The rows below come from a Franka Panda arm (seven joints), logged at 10 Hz.
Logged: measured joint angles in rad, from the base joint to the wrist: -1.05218, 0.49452, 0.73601, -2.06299, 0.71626, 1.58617, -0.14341; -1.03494, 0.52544, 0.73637, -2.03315, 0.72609, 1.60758, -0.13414; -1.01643, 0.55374, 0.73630, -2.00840, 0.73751, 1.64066, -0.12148; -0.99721, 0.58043, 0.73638, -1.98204, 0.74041, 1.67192, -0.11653; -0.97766, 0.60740, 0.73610, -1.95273, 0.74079, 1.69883, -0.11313; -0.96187, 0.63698, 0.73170, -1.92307, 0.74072, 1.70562, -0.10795; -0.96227, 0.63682, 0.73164, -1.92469, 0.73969, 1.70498, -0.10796; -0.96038, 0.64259, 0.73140, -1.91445, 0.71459, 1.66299, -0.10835; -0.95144, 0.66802, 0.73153, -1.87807, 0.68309, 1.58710, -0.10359; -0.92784, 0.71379, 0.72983, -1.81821, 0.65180, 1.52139, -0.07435
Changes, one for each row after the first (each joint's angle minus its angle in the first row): 0.01724, 0.03092, 0.00036, 0.02984, 0.00983, 0.02141, 0.00927; 0.03575, 0.05922, 0.00029, 0.05459, 0.02125, 0.05449, 0.02193; 0.05497, 0.08591, 0.00037, 0.08095, 0.02415, 0.08575, 0.02688; 0.07452, 0.11288, 0.00009, 0.11026, 0.02453, 0.11266, 0.03028; 0.09031, 0.14246, -0.00431, 0.13992, 0.02446, 0.11945, 0.03546; 0.08991, 0.14230, -0.00437, 0.13830, 0.02343, 0.11881, 0.03545; 0.09180, 0.14807, -0.00461, 0.14854, -0.00167, 0.07682, 0.03506; 0.10074, 0.17350, -0.00448, 0.18492, -0.03317, 0.00093, 0.03982; 0.12434, 0.21927, -0.00618, 0.24478, -0.06446, -0.06478, 0.06906
